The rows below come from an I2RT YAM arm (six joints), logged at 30 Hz.
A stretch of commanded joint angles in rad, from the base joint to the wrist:
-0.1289, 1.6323, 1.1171, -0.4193, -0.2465, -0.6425
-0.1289, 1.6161, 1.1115, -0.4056, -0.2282, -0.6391
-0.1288, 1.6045, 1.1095, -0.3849, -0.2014, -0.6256
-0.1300, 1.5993, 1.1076, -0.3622, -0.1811, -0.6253
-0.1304, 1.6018, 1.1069, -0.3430, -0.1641, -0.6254
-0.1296, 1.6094, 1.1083, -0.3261, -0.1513, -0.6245
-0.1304, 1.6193, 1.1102, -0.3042, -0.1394, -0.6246
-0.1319, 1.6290, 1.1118, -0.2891, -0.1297, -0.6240
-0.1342, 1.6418, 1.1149, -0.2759, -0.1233, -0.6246
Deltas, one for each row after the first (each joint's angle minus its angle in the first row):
0.0000, -0.0162, -0.0056, 0.0137, 0.0183, 0.0034
0.0001, -0.0278, -0.0076, 0.0344, 0.0451, 0.0169
-0.0011, -0.0330, -0.0095, 0.0571, 0.0654, 0.0172
-0.0015, -0.0305, -0.0102, 0.0763, 0.0824, 0.0171
-0.0007, -0.0229, -0.0088, 0.0932, 0.0952, 0.0180
-0.0015, -0.0130, -0.0069, 0.1151, 0.1071, 0.0179
-0.0030, -0.0033, -0.0053, 0.1302, 0.1168, 0.0185
-0.0053, 0.0095, -0.0022, 0.1434, 0.1232, 0.0179

